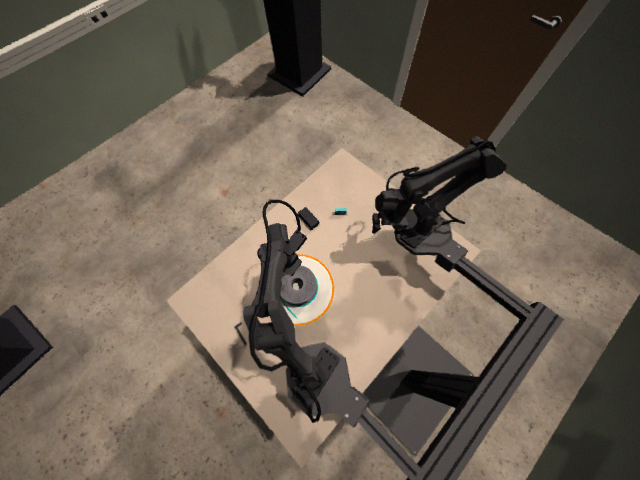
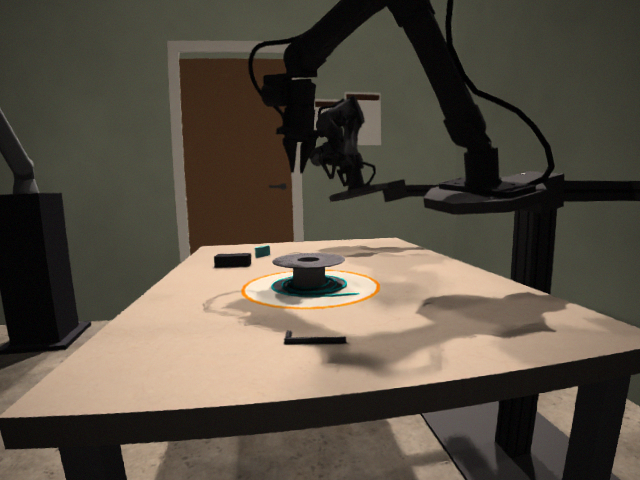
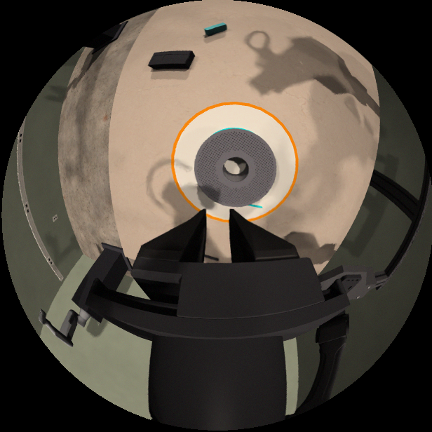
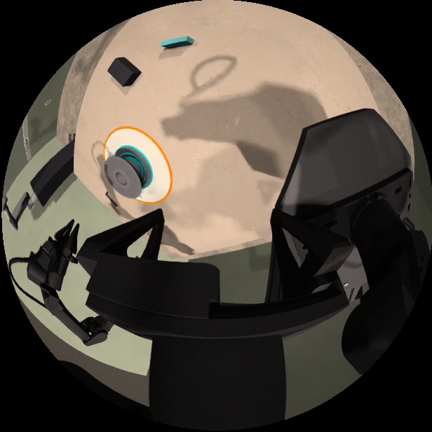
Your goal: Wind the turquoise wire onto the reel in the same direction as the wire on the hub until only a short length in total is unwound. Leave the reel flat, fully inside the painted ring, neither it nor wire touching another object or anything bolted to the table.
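Frame: origin at the left arm's base, x ahead, y left, z up, level; metres.
Where they show: left gripper, fingertip midpoint: (image 2: 296, 172); right gripper, fingertip midpoint: (image 1: 384, 233) (image 2: 338, 182); left arm's base, origin of the base link: (image 1: 316, 378) (image 2: 482, 188); right arm's base, origin of the base link: (image 1: 423, 229).
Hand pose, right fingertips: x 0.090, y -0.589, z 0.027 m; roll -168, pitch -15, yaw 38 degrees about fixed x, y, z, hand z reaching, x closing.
Each offset is from my right fingertips to the centre of the thing. "spot": to the spot under its first point.
The grey reel {dx +0.207, dy +0.343, dz -0.224 m} (image 1: 305, 298) (image 2: 284, 259) (image 3: 215, 150) (image 4: 128, 189) lies flat inside the orange painted ring (image 1: 333, 289) (image 2: 378, 287) (image 3: 297, 164) (image 4: 171, 177). Turquoise wire {spot: dx +0.160, dy +0.455, dz -0.253 m} (image 2: 343, 294) (image 3: 256, 206) (image 1: 292, 312) shows as loops low around the hub and at the lower flange, with a short straight tail reaching past the flange inside the ring. The upper flange hides part of the coils. My left gripper (image 2: 298, 170) (image 3: 217, 215) (image 4: 76, 221) is shut and empty, with a small gap between its tips, above the reel and clear of it. My right gripper (image 4: 216, 214) is open and empty, away from the reel.
A black block {dx +0.376, dy +0.032, dz -0.239 m} (image 1: 308, 218) (image 2: 232, 260) (image 3: 171, 60) (image 4: 124, 71) and a small turquoise block {dx +0.264, dy -0.092, dz -0.239 m} (image 1: 340, 211) (image 2: 262, 251) (image 3: 215, 29) (image 4: 177, 42) stand outside the ring. A thin black L-shaped piece {dx +0.280, dy +0.649, dz -0.253 m} (image 2: 316, 339) (image 4: 111, 199) lies on the ring's other side.
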